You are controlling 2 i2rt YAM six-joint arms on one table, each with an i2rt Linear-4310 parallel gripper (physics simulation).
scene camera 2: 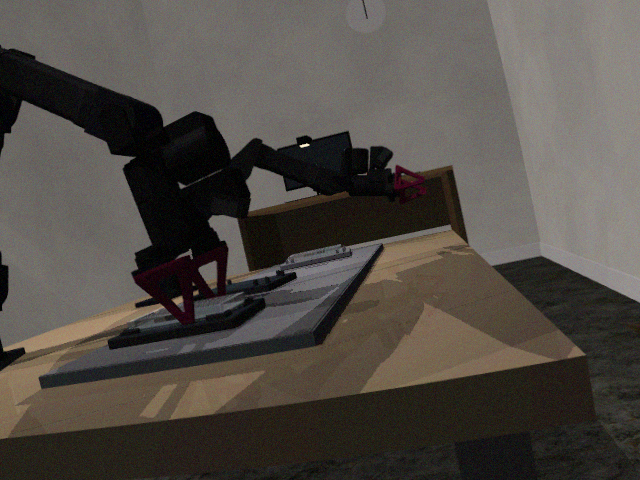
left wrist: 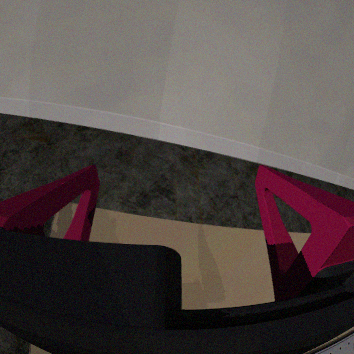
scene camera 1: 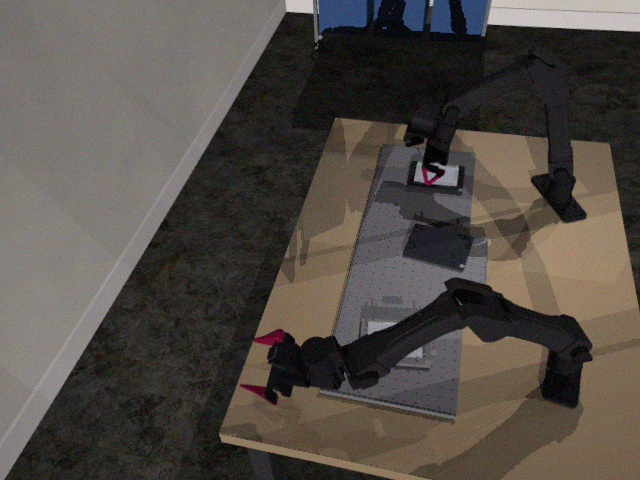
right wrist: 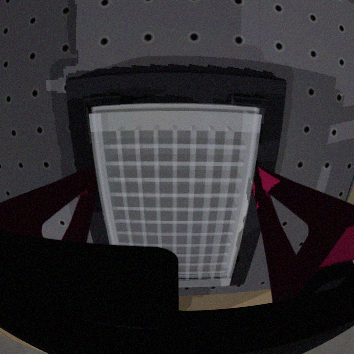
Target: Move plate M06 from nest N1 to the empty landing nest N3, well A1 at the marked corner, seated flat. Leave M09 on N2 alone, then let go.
Labels:
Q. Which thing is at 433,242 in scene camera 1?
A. A black nest.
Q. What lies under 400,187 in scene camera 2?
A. My left gripper.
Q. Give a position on a black nest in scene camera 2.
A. At 264,284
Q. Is my left gripper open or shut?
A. Open.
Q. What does my left gripper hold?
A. Nothing.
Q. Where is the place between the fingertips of my right gripper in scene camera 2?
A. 206,314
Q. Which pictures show my left gripper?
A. Scene camera 2, the left wrist view and scene camera 1 only.

